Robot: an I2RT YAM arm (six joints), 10 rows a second.
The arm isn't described. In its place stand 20 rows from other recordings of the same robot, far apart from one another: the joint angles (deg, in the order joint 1, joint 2, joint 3, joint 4, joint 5, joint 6), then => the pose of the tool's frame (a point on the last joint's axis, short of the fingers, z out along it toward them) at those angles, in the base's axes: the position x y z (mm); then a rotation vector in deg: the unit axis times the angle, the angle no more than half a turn.
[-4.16 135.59 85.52 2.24 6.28 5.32] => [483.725 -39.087 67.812 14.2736 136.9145 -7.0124]
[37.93 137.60 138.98 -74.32 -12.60 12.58] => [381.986 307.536 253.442 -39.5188 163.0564 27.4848]
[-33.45 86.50 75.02 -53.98 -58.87 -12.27] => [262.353 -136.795 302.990 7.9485 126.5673 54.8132]
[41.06 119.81 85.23 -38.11 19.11 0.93] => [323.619 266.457 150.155 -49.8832 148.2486 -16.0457]
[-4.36 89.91 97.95 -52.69 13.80 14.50] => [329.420 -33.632 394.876 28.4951 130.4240 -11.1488]
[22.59 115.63 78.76 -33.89 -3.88 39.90] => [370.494 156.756 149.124 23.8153 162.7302 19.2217]
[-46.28 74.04 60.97 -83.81 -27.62 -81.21] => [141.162 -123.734 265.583 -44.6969 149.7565 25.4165]
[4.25 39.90 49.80 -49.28 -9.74 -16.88] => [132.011 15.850 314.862 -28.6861 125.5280 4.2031]
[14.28 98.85 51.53 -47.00 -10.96 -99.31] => [252.821 71.334 126.280 -146.0528 96.3491 16.8326]
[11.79 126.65 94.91 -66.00 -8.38 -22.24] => [393.244 87.382 139.224 49.6696 -165.2320 -13.6502]
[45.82 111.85 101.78 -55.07 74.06 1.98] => [306.932 266.729 298.760 -24.8069 112.0859 -67.9905]
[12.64 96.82 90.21 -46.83 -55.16 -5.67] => [342.755 106.811 331.257 -43.2378 125.9661 71.0613]
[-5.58 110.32 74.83 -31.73 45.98 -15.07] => [379.915 -62.839 176.651 0.3732 152.4966 -68.9070]
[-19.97 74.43 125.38 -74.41 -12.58 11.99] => [149.876 -46.212 552.586 23.1895 110.5826 7.2465]
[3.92 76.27 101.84 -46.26 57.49 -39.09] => [241.065 -13.573 496.921 -1.4743 114.1495 -78.1064]
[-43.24 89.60 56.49 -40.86 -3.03 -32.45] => [209.929 -194.830 188.632 14.9156 164.4791 -10.8182]
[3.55 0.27 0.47 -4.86 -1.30 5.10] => [109.757 7.619 166.697 0.2908 94.7555 7.6587]
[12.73 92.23 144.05 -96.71 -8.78 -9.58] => [205.496 51.995 529.921 -30.2729 131.3221 11.8746]
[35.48 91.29 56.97 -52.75 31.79 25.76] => [228.673 139.960 184.732 -12.1877 156.8629 -36.5058]
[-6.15 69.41 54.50 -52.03 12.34 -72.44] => [219.861 -31.342 255.493 -87.8253 141.1980 -35.3859]
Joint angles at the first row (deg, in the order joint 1, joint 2, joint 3, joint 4, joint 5, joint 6):
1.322 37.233 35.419 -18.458 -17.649 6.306
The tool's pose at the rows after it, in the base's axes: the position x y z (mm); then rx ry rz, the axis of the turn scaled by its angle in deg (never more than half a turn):
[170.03 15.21 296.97 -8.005 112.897 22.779]
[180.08 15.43 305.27 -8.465 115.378 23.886]
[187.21 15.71 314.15 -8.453 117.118 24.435]
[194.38 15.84 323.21 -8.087 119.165 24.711]
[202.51 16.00 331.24 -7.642 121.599 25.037]
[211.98 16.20 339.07 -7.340 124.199 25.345]
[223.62 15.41 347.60 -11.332 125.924 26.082]
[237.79 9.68 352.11 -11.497 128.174 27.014]
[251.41 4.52 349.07 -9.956 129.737 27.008]
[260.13 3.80 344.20 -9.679 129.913 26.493]
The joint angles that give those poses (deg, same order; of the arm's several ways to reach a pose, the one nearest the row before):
1.300 42.042 39.528 -20.730 -18.590 5.497
1.081 45.890 43.376 -23.397 -19.748 5.125
1.059 48.665 46.894 -25.954 -20.120 5.038
1.058 51.484 50.676 -28.994 -20.121 5.037
1.062 54.565 54.564 -32.270 -20.118 5.039
1.061 57.976 58.740 -35.702 -20.162 4.886
0.448 61.931 63.440 -39.158 -22.568 1.366
-1.212 66.171 67.658 -42.064 -24.403 -0.098
-2.349 69.429 69.407 -42.215 -24.600 -0.098
-2.371 71.068 69.362 -40.621 -24.141 -0.098

